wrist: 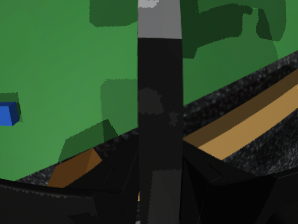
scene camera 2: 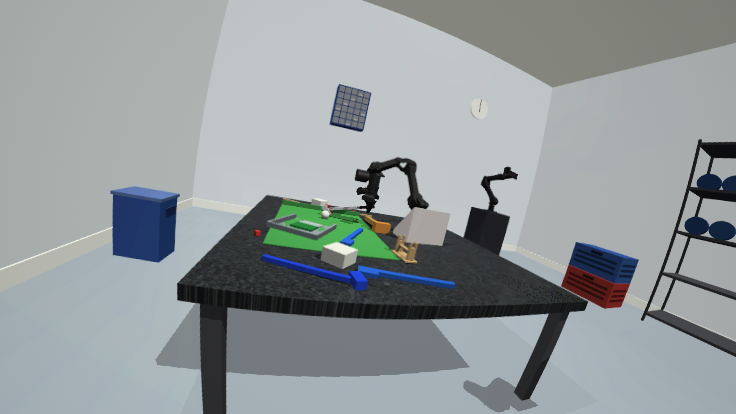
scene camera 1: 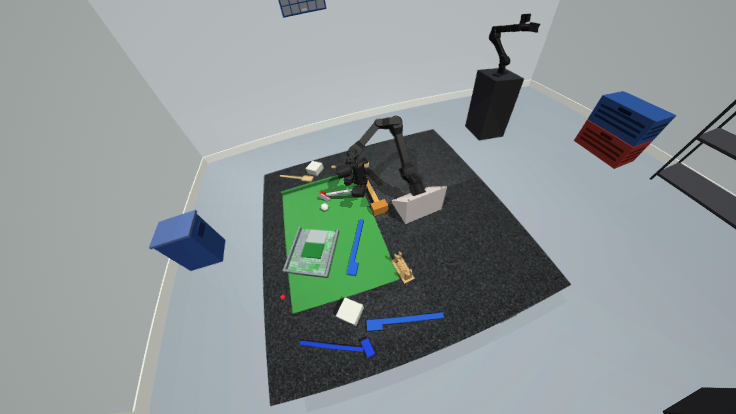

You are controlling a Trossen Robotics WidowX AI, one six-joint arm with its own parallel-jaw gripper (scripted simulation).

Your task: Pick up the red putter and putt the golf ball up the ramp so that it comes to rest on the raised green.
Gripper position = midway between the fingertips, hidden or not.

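Gripper state: a red putter is carried by my gripper [wrist: 151, 142].
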